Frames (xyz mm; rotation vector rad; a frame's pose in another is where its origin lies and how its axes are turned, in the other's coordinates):
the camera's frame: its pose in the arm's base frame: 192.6 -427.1 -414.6 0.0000 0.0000 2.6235
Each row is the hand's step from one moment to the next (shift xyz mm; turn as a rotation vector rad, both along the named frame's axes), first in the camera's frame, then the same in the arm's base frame.
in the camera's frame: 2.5 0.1 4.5 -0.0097 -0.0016 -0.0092
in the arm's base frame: -2.2 1.2 4.5 0.0092 -0.0034 -0.0092
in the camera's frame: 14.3 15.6 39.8 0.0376 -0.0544 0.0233
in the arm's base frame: -20.1 -6.5 39.8 -0.0057 0.0659 0.0233
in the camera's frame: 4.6 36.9 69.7 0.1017 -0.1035 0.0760
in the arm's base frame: -22.3 -29.8 69.7 -0.0371 0.1403 0.0760
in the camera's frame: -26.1 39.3 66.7 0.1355 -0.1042 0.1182
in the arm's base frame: 3.2 -47.1 66.7 -0.0661 0.1576 0.1182
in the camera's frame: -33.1 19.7 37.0 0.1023 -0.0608 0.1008
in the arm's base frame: 19.0 -33.5 37.0 -0.0588 0.1035 0.1008
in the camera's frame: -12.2 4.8 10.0 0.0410 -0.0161 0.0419
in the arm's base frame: 8.2 -10.2 10.0 -0.0276 0.0343 0.0419
